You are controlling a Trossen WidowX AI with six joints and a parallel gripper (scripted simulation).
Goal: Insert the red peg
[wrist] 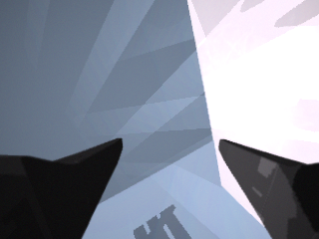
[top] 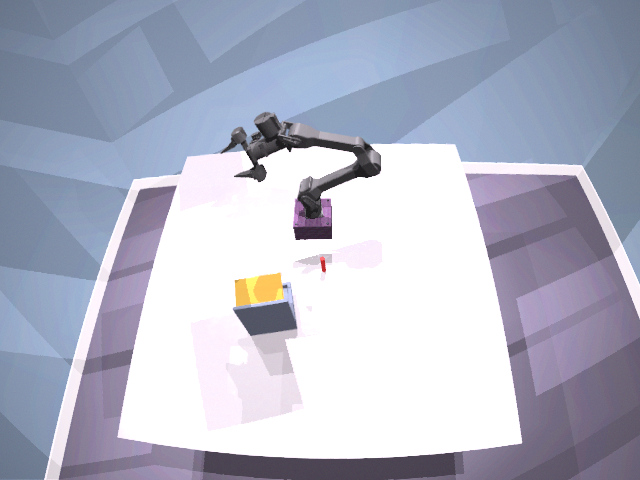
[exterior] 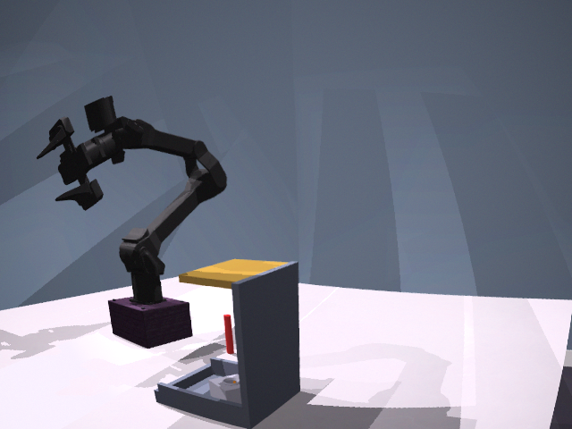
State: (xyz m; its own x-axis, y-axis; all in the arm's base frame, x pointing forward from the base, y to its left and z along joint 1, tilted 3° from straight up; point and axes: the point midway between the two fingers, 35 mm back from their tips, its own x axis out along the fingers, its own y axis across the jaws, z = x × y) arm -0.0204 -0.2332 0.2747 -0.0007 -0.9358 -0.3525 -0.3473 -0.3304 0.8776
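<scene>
Right now the red peg is 23 cm ahead of my gripper tip, 26 cm to the left of it and 31 cm below it. The rest, counted from my gripper tip: grey box wall 44 cm ahead, 6 cm to the left, 24 cm below; then yellow roof 39 cm ahead, 6 cm to the left, 14 cm below.
</scene>
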